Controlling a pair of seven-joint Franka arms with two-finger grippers.
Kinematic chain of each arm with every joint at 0, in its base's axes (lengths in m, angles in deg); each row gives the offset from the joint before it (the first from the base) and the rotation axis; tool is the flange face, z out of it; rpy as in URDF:
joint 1: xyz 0 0 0.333 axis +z
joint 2: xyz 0 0 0 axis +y
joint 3: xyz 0 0 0.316 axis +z
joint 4: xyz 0.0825 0 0 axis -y
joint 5: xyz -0.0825 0 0.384 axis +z
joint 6: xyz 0 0 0 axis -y
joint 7: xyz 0.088 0 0 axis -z
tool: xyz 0 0 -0.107 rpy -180 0 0
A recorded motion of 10 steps. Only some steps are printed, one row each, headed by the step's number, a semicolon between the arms.
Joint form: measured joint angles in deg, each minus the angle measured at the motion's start. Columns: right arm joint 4, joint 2, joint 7, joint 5, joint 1, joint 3, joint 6; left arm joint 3, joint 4, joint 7, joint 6, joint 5, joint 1, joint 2.
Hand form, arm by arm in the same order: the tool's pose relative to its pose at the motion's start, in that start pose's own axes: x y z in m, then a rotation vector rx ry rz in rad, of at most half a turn. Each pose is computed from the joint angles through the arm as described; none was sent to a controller.
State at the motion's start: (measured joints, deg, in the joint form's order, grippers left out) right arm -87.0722 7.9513 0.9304 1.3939 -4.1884 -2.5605 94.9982; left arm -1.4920 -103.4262 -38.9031 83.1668 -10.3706 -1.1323 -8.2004
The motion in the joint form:
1: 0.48 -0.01 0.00 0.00 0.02 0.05 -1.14; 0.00 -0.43 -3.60 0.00 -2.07 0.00 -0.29
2: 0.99 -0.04 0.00 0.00 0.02 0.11 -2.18; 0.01 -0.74 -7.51 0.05 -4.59 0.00 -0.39
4: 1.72 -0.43 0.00 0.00 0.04 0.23 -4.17; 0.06 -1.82 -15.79 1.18 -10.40 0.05 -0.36
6: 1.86 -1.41 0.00 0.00 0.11 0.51 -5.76; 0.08 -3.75 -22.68 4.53 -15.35 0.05 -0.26
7: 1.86 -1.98 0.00 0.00 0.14 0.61 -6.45; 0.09 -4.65 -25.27 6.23 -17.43 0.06 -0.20
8: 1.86 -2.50 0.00 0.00 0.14 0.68 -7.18; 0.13 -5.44 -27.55 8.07 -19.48 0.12 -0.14
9: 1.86 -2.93 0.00 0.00 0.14 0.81 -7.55; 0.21 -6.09 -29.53 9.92 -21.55 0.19 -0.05
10: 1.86 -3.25 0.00 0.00 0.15 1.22 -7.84; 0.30 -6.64 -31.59 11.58 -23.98 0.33 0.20
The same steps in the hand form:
1: -0.0017 -0.0008 -0.0023 0.0000 -0.0114 -0.0014; -0.0038 0.0021 0.0012 -0.0256 -0.0252 -0.0591
2: -0.0033 -0.0014 -0.0053 0.0000 -0.0201 -0.0027; -0.0071 0.0056 0.0025 -0.0552 -0.0577 -0.1231
4: -0.0083 -0.0029 -0.0124 0.0002 -0.0354 -0.0056; -0.0107 0.0142 0.0079 -0.1221 -0.1352 -0.2637
6: -0.0158 -0.0061 -0.0213 0.0012 -0.0438 -0.0121; -0.0084 0.0228 0.0167 -0.1895 -0.1945 -0.3931
7: -0.0198 -0.0073 -0.0261 0.0016 -0.0459 -0.0145; -0.0065 0.0261 0.0207 -0.2194 -0.2194 -0.4457
8: -0.0237 -0.0079 -0.0303 0.0020 -0.0496 -0.0159; -0.0039 0.0289 0.0233 -0.2526 -0.2418 -0.4953
9: -0.0265 -0.0090 -0.0341 0.0024 -0.0487 -0.0184; -0.0008 0.0314 0.0249 -0.2879 -0.2639 -0.5412
10: -0.0288 -0.0130 -0.0368 0.0029 -0.0483 -0.0258; 0.0030 0.0338 0.0267 -0.3233 -0.2951 -0.5907

